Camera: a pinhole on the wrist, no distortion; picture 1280 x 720 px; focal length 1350.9 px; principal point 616.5 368.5 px. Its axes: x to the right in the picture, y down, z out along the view. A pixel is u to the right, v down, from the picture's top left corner.
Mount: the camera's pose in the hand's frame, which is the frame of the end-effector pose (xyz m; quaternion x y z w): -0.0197 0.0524 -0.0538 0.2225 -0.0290 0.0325 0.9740
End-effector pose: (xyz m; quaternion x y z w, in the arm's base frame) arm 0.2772 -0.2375 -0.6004 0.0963 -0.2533 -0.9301 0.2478
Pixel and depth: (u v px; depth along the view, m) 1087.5 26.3 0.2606
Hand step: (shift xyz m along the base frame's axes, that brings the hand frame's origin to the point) -0.1518 0.1208 0.0717
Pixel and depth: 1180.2 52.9 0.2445
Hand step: -0.1519 0.0993 0.0707
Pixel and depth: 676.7 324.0 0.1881
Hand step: -0.0327 0.0835 0.0797
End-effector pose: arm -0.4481 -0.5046 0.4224 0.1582 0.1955 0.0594 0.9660
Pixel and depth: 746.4 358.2 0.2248
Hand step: 0.0547 -0.0867 0.1179
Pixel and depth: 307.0 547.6 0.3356
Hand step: 0.0025 -0.1483 0.2506
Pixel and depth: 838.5 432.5 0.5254
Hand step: 0.2194 -0.2566 0.3161
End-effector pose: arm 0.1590 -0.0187 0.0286 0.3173 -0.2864 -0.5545 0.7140
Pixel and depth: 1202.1 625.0 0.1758
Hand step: -0.0783 -0.0601 0.0889
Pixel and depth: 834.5 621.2 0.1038
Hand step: -0.0238 0.0067 0.0503
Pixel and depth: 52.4 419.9 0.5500
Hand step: -0.4999 0.1742 0.1210
